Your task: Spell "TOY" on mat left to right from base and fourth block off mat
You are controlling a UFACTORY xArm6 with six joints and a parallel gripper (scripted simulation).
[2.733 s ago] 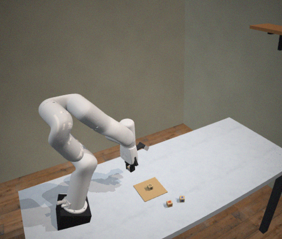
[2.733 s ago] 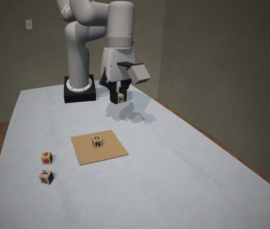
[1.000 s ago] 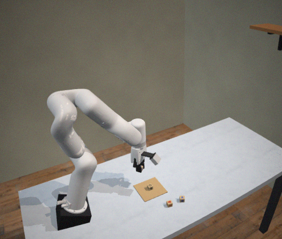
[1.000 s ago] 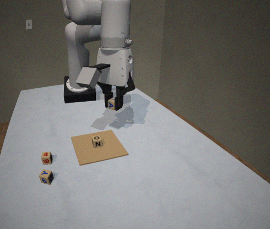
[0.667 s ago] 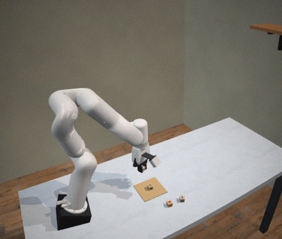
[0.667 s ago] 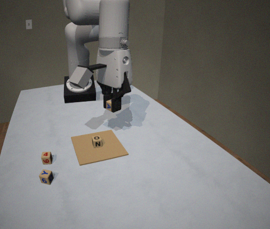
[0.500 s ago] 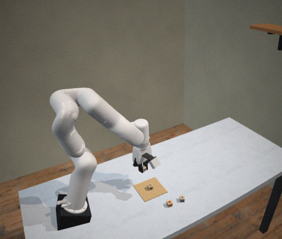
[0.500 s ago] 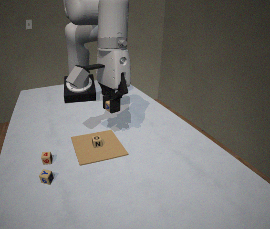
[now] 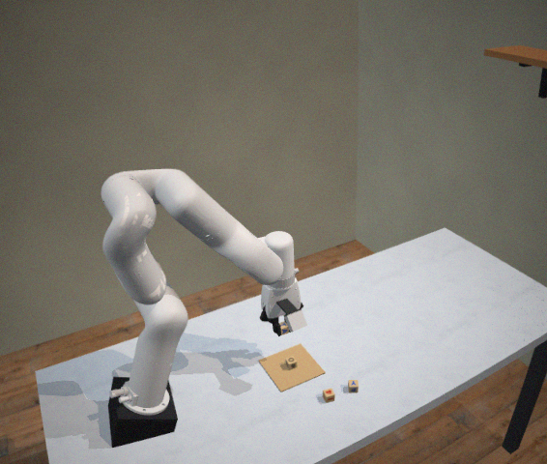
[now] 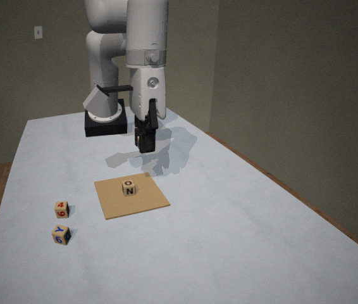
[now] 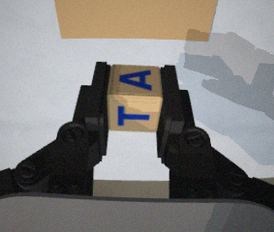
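My gripper is now 12 cm above the tan mat, 4 cm to the left of it and 1 cm past it. The rest, counted from my hand: Y block (22 cm to the right, 11 cm below, 5 cm ahead).
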